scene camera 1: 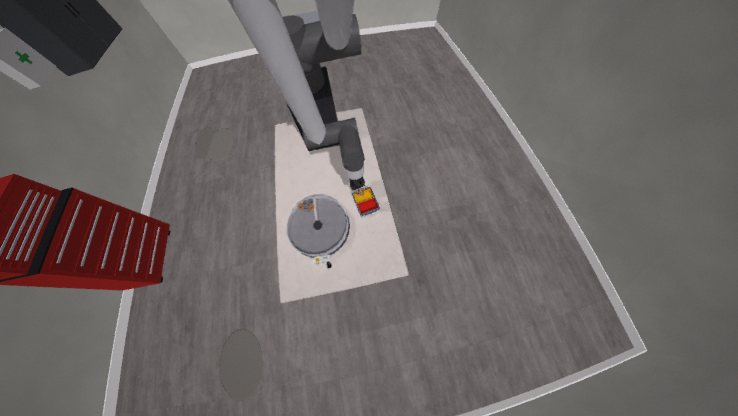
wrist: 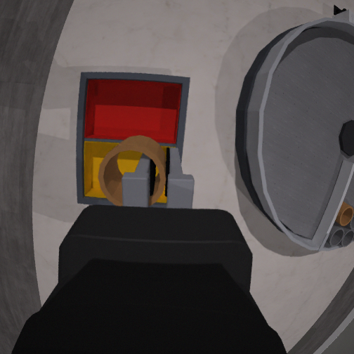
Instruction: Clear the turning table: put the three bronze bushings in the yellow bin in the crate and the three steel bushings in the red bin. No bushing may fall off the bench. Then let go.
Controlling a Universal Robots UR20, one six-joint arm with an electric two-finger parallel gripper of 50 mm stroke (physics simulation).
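Frame: origin at the arm's base, x back, y right, z up, level; centimetres.
Where they show: gripper, between the fingertips: [scene camera 1: 359, 194].
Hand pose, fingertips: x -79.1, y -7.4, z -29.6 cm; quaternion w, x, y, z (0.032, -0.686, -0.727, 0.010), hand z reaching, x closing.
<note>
After its pixels a point has its place.
My gripper [scene camera 1: 357, 186] {x -79.1, y -7.4, z -29.6 cm} [wrist: 160, 161] is shut on the wall of a bronze bushing [scene camera 1: 361, 192] {x -80.4, y -9.6, z -26.1 cm} [wrist: 131, 142], and holds it above the yellow bin [scene camera 1: 364, 197] {x -73.6, y -12.3, z -48.3 cm} [wrist: 92, 172]. The red bin [scene camera 1: 367, 206] {x -81.3, y -11.8, z -48.3 cm} [wrist: 132, 120] is beside it in the grey crate [wrist: 135, 76]; no bushing shows in the red bin, and the held bushing and fingers hide part of the yellow one. On the round turning table [scene camera 1: 330, 232] {x -91.9, y 18.9, z -43.6 cm} [wrist: 295, 115], bronze bushings [scene camera 1: 300, 206] {x -66.1, y 33.5, z -42.3 cm} and steel bushings [scene camera 1: 310, 201] {x -65.2, y 25.6, z -41.9 cm} stand grouped near the rim. In the wrist view a bronze bushing [wrist: 345, 214] and steel bushings [wrist: 336, 237] show at the right edge, partly cut off.
A straight bar [scene camera 1: 316, 209] {x -72.0, y 23.4, z -43.6 cm} [wrist: 332, 202] runs from the table's dark hub [scene camera 1: 317, 225] {x -84.2, y 25.8, z -42.9 cm} [wrist: 347, 138] to the rim beside the bushings. The turning table stands next to the crate on the pale bench [scene camera 1: 361, 258] {x -114.8, y 5.2, z -49.0 cm}. A small control panel [scene camera 1: 322, 259] {x -107.5, y 28.9, z -43.1 cm} is at the table's front.
</note>
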